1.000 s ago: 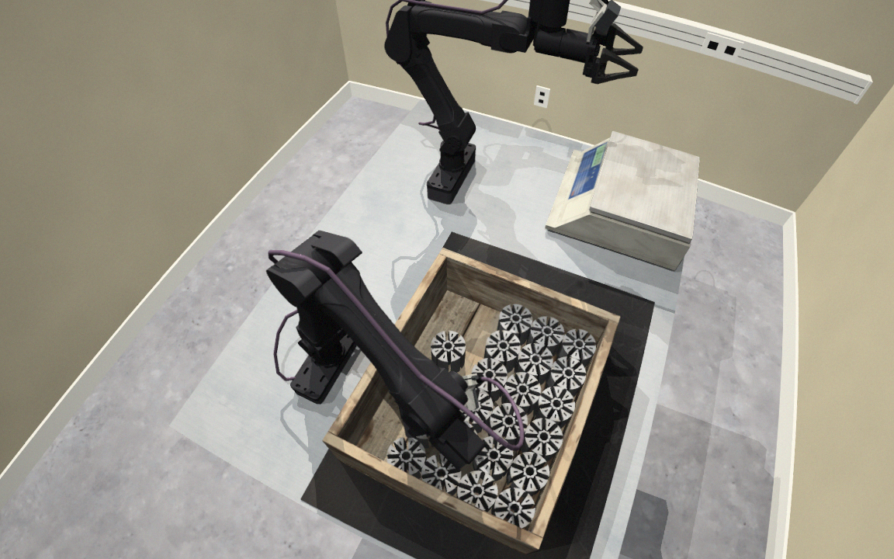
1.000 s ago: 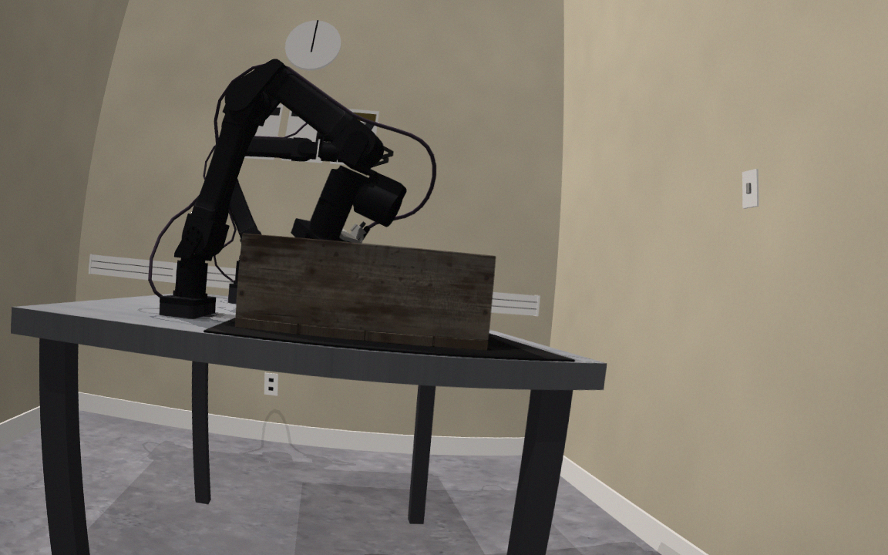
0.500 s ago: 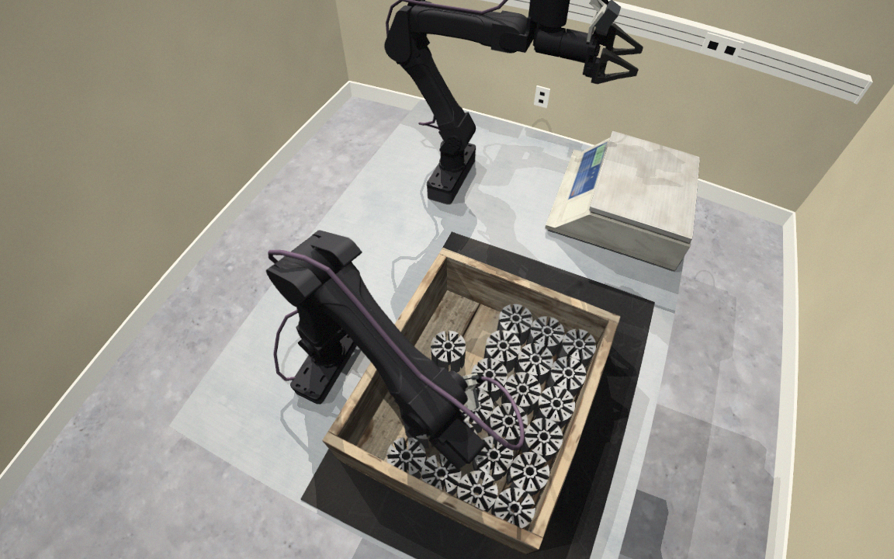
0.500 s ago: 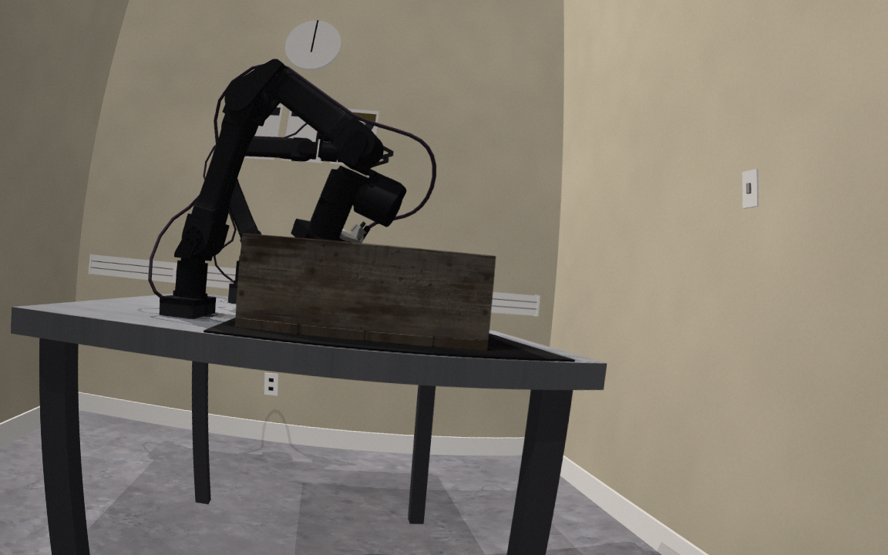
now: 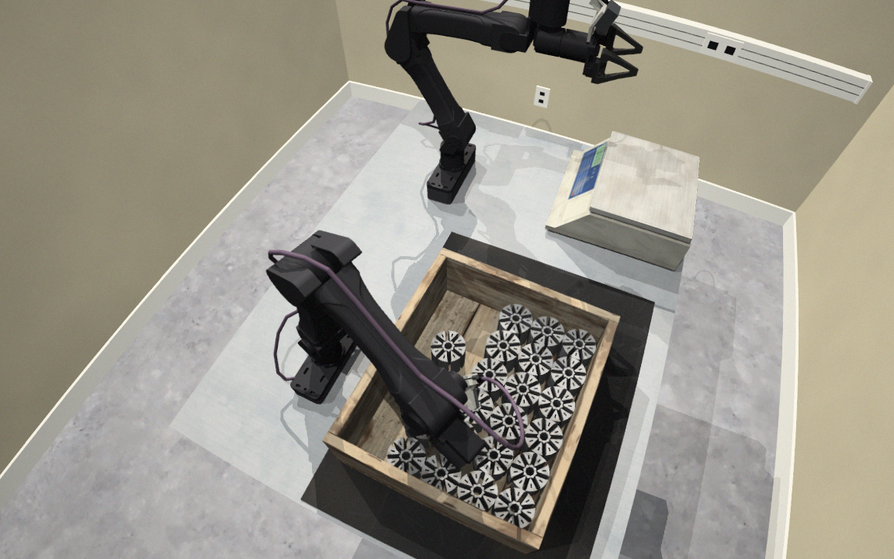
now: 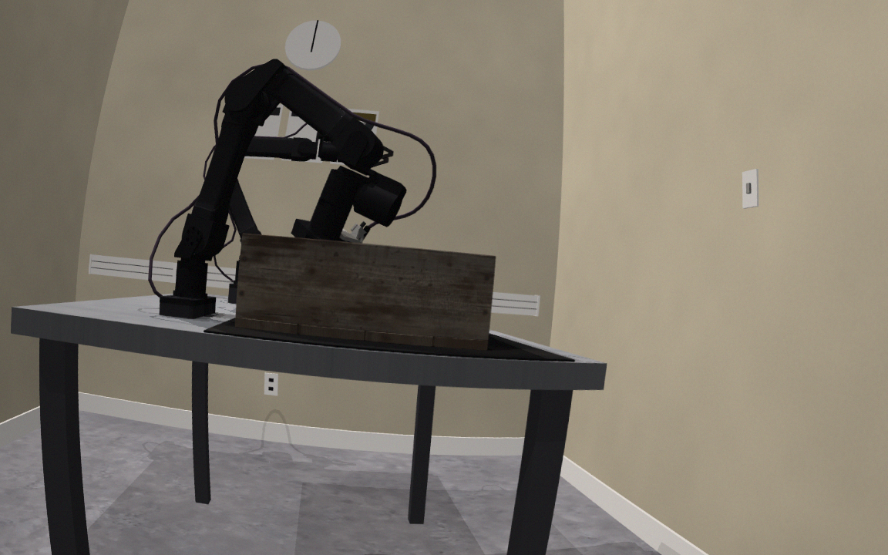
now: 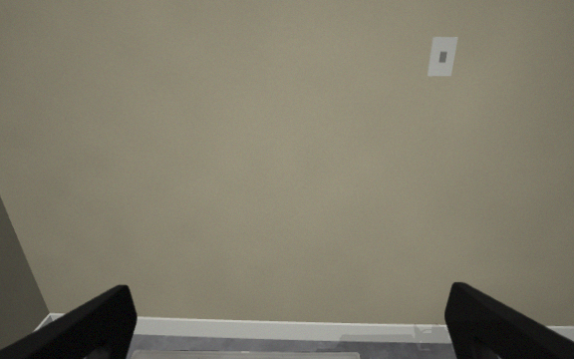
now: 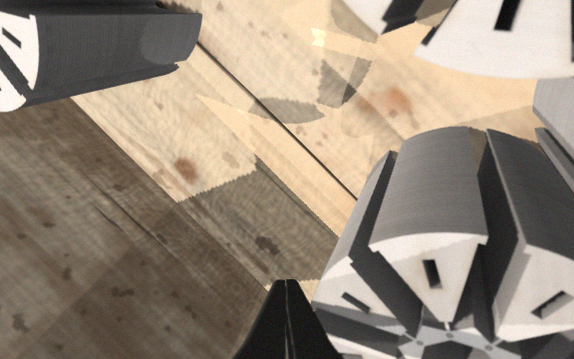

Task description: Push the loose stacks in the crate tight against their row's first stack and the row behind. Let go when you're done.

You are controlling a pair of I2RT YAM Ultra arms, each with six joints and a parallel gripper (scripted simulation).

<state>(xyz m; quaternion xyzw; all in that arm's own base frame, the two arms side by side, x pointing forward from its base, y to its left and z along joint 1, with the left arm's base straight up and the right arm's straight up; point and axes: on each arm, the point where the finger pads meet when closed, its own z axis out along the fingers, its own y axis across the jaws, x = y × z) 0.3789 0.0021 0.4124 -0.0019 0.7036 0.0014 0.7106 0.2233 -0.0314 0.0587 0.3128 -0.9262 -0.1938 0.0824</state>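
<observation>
My right gripper is now 10 cm short of the wooden crate, 7 cm to the right of it and 3 cm above it. Also, from my right hand: scale (26 cm ahead, 73 cm to the left); then black mat (13 cm ahead, 11 cm to the left, 8 cm below).
</observation>
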